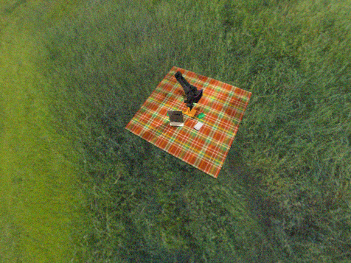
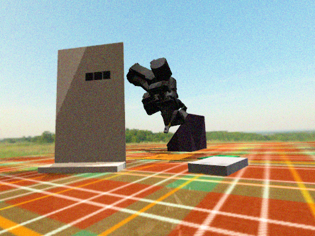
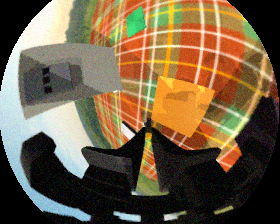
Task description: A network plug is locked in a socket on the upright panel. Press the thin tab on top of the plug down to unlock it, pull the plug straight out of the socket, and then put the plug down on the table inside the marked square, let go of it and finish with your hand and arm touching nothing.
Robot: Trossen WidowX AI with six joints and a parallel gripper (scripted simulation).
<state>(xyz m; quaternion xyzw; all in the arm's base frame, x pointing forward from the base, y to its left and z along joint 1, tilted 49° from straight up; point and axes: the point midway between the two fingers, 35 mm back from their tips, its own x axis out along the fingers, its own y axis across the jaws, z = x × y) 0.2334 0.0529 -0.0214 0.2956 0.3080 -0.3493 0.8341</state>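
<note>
Right now the orange marked square is 9 cm below my gripper tip, 2 cm to the right of it and 2 cm behind it. The rest, counted from my gripper tip: flat grey-white block 18 cm to the left, 10 cm ahead, 8 cm below; then grey upright panel 21 cm ahead, 6 cm to the right, 4 cm above; then green square 13 cm to the left, 9 cm below, 5 cm behind.
</note>
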